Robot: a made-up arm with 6 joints.
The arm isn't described. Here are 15 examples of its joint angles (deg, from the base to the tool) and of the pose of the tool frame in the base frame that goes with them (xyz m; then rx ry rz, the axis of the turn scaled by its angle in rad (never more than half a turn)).
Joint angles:
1: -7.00 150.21 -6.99 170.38 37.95 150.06
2: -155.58 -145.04 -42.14 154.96 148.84 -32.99
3: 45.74 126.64 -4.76 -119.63 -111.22 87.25
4: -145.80 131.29 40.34 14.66 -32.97 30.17
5: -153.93 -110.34 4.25 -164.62 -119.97 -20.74
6: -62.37 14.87 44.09 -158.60 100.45 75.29
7: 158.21 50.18 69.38 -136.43 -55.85 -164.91
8: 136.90 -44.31 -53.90 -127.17 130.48 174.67
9: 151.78 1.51 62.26 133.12 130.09 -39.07
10: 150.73 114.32 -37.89 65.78 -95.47 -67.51
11: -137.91 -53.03 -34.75 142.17 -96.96 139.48
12: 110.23 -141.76 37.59 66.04 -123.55 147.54
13: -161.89 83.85 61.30 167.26 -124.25 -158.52
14: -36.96 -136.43 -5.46 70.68 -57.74 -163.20
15: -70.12 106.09 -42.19 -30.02 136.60 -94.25
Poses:
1: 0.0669 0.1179 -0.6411 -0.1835 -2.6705 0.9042
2: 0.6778 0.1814 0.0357 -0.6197 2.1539 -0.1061
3: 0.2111 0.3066 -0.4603 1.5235 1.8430 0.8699
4: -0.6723 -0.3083 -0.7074 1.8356 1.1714 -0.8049
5: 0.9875 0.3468 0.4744 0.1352 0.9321 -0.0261
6: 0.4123 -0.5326 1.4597 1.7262 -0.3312 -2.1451
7: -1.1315 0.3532 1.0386 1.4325 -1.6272 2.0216
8: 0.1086 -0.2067 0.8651 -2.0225 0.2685 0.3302
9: -0.1887 0.0028 1.7526 -0.0385 1.7741 -0.8572
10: -0.4138 0.2917 -0.3323 -2.5067 -1.3116 -0.4719
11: 0.3188 0.1528 1.1517 -1.7125 -1.8772 -0.9205
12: 0.4080 -0.9579 -0.4776 -0.9737 -0.8601 0.6333
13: -1.2601 -0.5424 0.3207 2.1344 0.0902 1.8810
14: -0.8541 0.5901 -0.0424 1.1814 -2.3114 1.0200
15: 0.0592 -0.4872 -0.0767 1.0250 -0.8602 -1.4380
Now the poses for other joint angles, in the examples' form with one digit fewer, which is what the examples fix.
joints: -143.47 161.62 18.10 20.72 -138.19 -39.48
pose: -0.034 0.123 -0.829 -1.074 -1.492 -1.421
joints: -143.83 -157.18 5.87 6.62 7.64 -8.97
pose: 0.576 0.578 -0.375 -2.897 -0.927 -0.217
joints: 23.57 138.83 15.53 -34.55 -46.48 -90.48
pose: 0.322 0.026 -0.679 0.331 1.733 -2.449
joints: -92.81 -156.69 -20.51 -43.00 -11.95 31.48
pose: -0.061 0.645 -0.112 -1.669 -1.515 -0.617
